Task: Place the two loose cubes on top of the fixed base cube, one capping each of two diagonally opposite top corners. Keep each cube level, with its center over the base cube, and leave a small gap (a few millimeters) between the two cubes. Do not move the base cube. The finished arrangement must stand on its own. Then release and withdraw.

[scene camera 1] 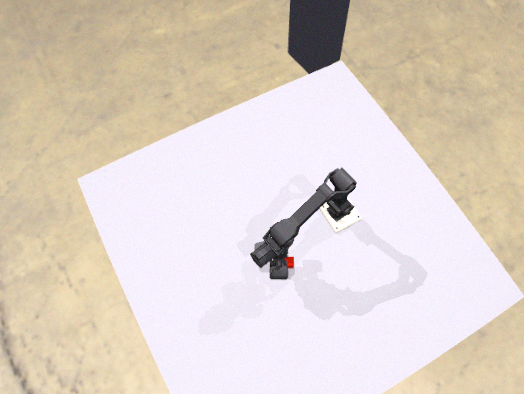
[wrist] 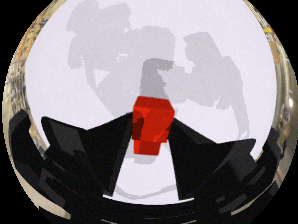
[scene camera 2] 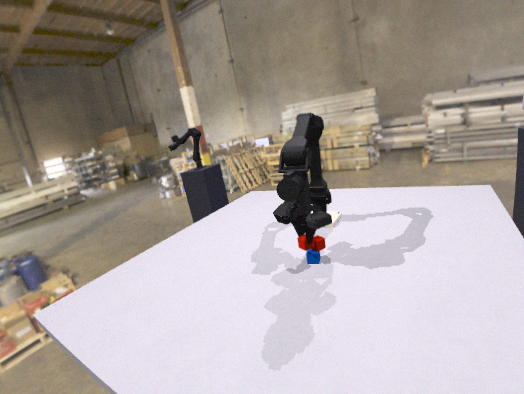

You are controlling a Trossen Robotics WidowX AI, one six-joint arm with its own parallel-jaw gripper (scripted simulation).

Path:
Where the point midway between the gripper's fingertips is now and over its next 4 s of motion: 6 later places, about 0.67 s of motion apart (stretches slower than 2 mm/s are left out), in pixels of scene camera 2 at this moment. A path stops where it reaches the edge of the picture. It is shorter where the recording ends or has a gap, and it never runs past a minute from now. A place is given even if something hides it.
My gripper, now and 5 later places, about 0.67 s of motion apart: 305, 241; 306, 246; 306, 242; 305, 235; 303, 228; 312, 224

